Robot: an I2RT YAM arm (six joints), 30 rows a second.
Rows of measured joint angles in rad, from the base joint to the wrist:
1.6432 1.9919 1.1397 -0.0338 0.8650 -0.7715
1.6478 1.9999 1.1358 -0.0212 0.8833 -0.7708
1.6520 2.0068 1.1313 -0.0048 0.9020 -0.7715
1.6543 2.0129 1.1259 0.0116 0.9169 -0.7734
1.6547 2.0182 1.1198 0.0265 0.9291 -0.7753
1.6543 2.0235 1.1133 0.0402 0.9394 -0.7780
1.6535 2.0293 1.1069 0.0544 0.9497 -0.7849
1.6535 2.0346 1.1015 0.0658 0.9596 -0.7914
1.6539 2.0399 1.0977 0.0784 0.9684 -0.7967
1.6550 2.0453 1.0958 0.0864 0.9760 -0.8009
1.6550 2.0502 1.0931 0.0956 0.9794 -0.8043
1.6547 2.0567 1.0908 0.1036 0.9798 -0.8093
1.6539 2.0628 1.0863 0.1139 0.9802 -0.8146
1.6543 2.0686 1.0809 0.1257 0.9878 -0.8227
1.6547 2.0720 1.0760 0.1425 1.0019 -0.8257
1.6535 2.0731 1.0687 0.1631 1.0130 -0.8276
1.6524 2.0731 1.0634 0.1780 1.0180 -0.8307
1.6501 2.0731 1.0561 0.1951 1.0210 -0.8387
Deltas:
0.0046 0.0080 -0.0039 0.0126 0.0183 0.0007
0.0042 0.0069 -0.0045 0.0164 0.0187 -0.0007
0.0023 0.0061 -0.0054 0.0164 0.0149 -0.0019
0.0004 0.0053 -0.0061 0.0149 0.0122 -0.0019
-0.0004 0.0053 -0.0065 0.0137 0.0103 -0.0027
-0.0008 0.0058 -0.0064 0.0142 0.0103 -0.0069
0.0000 0.0053 -0.0054 0.0114 0.0099 -0.0065
0.0004 0.0053 -0.0038 0.0126 0.0088 -0.0053
0.0011 0.0054 -0.0019 0.0080 0.0076 -0.0042
0.0000 0.0049 -0.0027 0.0092 0.0034 -0.0034
-0.0003 0.0065 -0.0023 0.0080 0.0004 -0.0050
-0.0008 0.0061 -0.0045 0.0103 0.0004 -0.0053
0.0004 0.0058 -0.0054 0.0118 0.0076 -0.0081
0.0004 0.0034 -0.0049 0.0168 0.0141 -0.0030
-0.0012 0.0011 -0.0073 0.0206 0.0111 -0.0019
-0.0011 0.0000 -0.0053 0.0149 0.0050 -0.0031
-0.0023 0.0000 -0.0073 0.0171 0.0030 -0.0080

